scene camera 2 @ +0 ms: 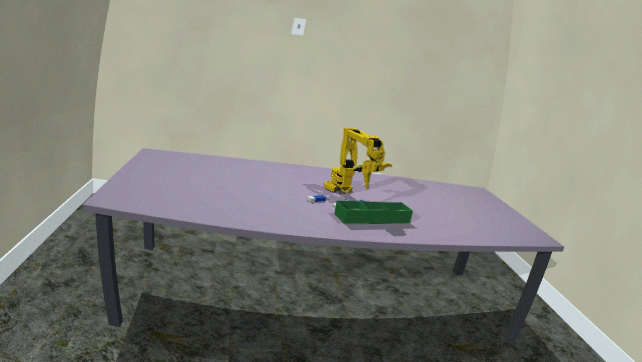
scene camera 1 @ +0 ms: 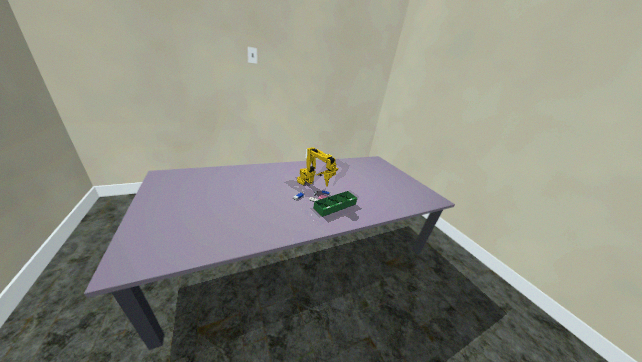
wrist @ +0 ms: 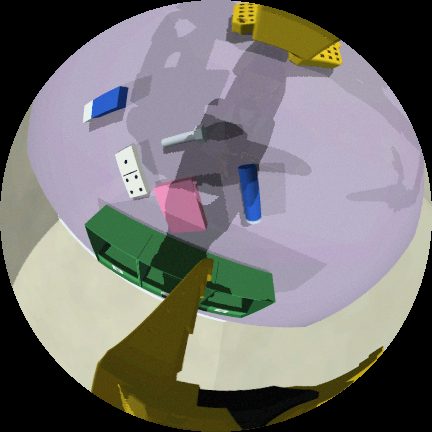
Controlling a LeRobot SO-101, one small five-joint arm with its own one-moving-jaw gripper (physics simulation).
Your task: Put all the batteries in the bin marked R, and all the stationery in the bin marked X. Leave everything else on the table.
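A blue battery lies on the table. A blue-and-white eraser lies at the left. A pink note pad lies between the domino and the battery, close to the green tray. In the wrist view the tray's left bin is R and its middle bin is X; their insides are partly hidden. My gripper is wide open and empty, above the table behind the tray. Its fixed jaw overlaps the tray in the wrist view.
A white domino lies left of the pink pad. A grey bolt lies behind the pad, towards the arm's base. The tray's third bin is at its right end. All stand on the purple table.
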